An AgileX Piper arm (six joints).
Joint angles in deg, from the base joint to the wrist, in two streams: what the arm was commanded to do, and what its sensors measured. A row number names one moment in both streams.
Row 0, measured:
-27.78, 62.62, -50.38, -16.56, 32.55, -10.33
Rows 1 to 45, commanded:
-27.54, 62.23, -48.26, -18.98, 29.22, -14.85
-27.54, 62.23, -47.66, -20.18, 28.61, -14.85
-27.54, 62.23, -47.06, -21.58, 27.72, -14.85
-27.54, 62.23, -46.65, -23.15, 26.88, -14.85
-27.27, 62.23, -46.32, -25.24, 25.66, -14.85
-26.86, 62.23, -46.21, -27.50, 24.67, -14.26
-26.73, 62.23, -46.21, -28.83, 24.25, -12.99
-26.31, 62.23, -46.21, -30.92, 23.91, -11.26
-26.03, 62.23, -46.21, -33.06, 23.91, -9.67
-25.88, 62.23, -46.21, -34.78, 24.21, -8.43
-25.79, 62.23, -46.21, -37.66, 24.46, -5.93
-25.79, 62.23, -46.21, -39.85, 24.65, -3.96
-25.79, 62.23, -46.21, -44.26, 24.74, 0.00
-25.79, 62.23, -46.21, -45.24, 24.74, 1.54
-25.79, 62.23, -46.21, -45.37, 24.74, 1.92
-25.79, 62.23, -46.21, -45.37, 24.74, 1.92
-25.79, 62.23, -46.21, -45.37, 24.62, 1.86
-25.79, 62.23, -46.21, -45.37, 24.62, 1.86
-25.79, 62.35, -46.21, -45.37, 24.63, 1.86
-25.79, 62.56, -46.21, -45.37, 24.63, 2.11
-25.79, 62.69, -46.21, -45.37, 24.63, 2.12
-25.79, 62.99, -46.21, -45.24, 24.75, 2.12
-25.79, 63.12, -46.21, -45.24, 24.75, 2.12
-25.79, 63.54, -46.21, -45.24, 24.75, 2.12
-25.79, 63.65, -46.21, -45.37, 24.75, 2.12
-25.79, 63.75, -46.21, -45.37, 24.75, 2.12
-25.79, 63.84, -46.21, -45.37, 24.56, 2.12
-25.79, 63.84, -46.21, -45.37, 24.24, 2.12
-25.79, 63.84, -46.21, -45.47, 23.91, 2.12
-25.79, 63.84, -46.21, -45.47, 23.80, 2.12
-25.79, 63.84, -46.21, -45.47, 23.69, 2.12
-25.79, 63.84, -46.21, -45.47, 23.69, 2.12
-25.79, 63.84, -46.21, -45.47, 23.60, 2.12
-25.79, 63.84, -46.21, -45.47, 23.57, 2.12
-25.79, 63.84, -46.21, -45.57, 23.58, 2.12
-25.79, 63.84, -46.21, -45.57, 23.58, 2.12
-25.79, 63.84, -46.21, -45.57, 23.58, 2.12
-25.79, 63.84, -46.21, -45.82, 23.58, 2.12
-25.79, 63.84, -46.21, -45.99, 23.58, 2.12
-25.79, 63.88, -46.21, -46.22, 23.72, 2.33
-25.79, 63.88, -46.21, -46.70, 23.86, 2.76
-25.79, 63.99, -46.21, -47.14, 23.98, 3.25
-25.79, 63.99, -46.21, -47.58, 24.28, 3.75
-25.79, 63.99, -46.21, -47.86, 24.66, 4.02
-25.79, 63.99, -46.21, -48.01, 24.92, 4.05
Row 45, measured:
-26.01, 63.78, -46.55, -46.43, 24.42, 2.75
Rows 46 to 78, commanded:
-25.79, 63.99, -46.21, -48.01, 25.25, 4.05
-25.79, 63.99, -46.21, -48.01, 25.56, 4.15
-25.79, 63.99, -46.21, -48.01, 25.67, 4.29
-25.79, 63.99, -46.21, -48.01, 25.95, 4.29
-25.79, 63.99, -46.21, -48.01, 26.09, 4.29
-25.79, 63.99, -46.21, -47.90, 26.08, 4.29
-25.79, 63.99, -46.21, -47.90, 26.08, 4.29
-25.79, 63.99, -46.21, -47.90, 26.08, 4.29
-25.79, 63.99, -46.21, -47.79, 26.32, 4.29
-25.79, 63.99, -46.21, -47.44, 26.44, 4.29
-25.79, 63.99, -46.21, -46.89, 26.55, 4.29
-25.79, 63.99, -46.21, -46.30, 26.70, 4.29
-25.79, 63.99, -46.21, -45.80, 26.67, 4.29
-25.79, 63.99, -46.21, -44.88, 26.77, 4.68
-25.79, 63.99, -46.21, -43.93, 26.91, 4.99
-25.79, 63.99, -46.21, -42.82, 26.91, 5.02
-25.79, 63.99, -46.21, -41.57, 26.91, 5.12
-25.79, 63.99, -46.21, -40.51, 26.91, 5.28
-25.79, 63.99, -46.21, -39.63, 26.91, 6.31
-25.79, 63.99, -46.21, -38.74, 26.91, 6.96
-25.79, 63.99, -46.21, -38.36, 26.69, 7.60
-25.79, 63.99, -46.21, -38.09, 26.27, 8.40
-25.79, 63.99, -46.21, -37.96, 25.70, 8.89
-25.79, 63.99, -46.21, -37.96, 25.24, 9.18
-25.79, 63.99, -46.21, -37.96, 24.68, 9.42
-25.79, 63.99, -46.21, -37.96, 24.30, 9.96
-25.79, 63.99, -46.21, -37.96, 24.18, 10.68
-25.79, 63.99, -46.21, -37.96, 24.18, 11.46
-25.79, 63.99, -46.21, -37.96, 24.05, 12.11
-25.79, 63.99, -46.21, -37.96, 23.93, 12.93
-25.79, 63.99, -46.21, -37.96, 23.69, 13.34
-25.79, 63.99, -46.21, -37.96, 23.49, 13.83
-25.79, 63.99, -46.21, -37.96, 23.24, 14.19
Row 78, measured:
-25.79, 64.01, -46.30, -38.75, 25.02, 11.56
